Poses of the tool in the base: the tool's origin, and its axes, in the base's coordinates. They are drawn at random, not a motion.
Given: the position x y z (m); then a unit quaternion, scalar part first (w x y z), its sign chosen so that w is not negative.
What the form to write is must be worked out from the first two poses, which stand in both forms.
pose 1, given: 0.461, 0.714, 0.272, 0.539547, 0.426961, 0.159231, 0.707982
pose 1, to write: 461, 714, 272, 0.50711, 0.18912, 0.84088, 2.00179
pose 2, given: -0.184, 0.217, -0.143, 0.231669, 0.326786, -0.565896, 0.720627
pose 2, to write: -184, 217, -143, 0.33592, -0.58172, 0.74078, 2.67401
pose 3, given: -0.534, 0.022, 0.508, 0.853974, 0.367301, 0.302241, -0.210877
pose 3, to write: -534, 22, 508, 0.70592, 0.58088, -0.40529, 1.09444
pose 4, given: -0.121, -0.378, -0.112, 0.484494, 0.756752, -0.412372, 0.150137
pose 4, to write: -121, -378, -112, 0.86506, -0.47139, 0.17163, 2.13002
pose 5, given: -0.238, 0.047, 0.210, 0.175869, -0.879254, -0.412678, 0.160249
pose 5, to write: -238, 47, 210, -0.89318, -0.41921, 0.16279, 2.78802
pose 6, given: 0.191, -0.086, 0.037, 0.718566, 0.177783, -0.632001, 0.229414
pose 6, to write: 191, -86, 37, 0.25563, -0.90875, 0.32987, 1.53812
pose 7, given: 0.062, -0.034, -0.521, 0.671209, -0.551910, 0.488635, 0.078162
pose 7, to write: 62, -34, -521, -0.74455, 0.65919, 0.10544, 1.66992
